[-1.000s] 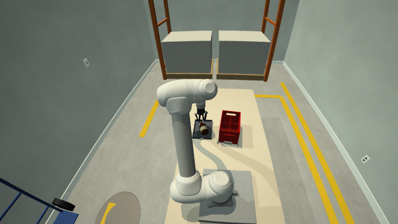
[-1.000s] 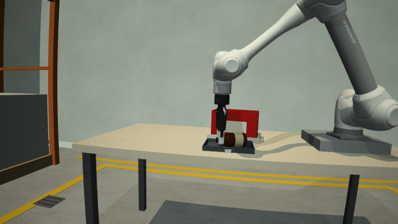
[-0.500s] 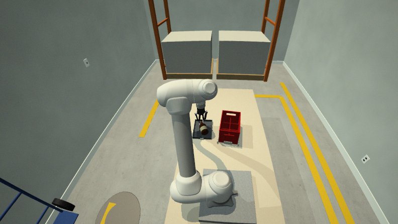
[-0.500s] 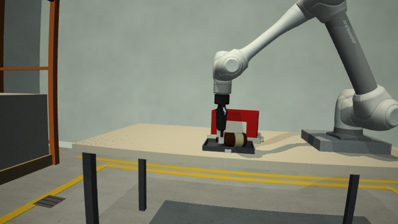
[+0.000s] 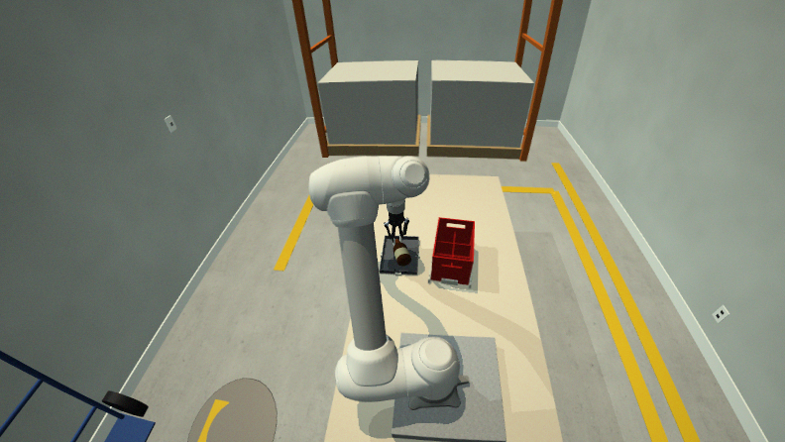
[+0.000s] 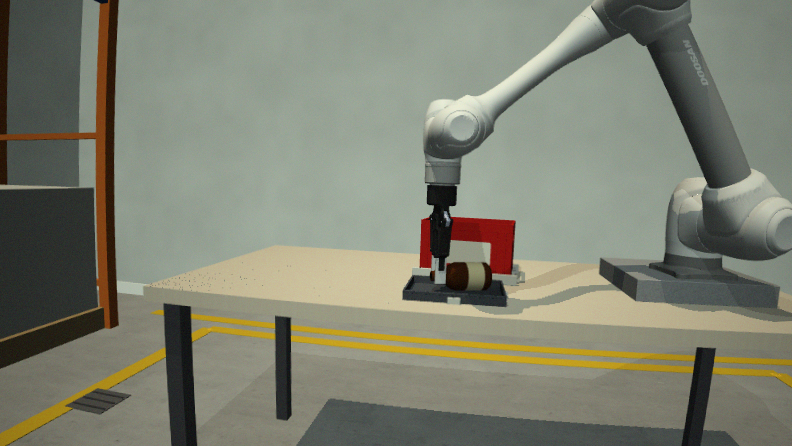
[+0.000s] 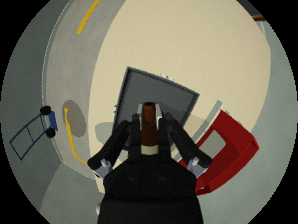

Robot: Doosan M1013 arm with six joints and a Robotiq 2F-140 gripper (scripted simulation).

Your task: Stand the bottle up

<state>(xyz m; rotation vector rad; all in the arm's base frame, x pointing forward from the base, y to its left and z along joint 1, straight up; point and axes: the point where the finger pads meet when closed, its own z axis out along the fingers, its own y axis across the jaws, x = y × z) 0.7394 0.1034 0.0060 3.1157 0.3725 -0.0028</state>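
Now: the bottle 60 mm behind my hand, 10 mm to the right of it and 20 mm below it. Also, from my hand: tray 50 mm behind, 10 mm to the right, 50 mm below; red crate 110 mm behind, 280 mm to the right, 20 mm above.
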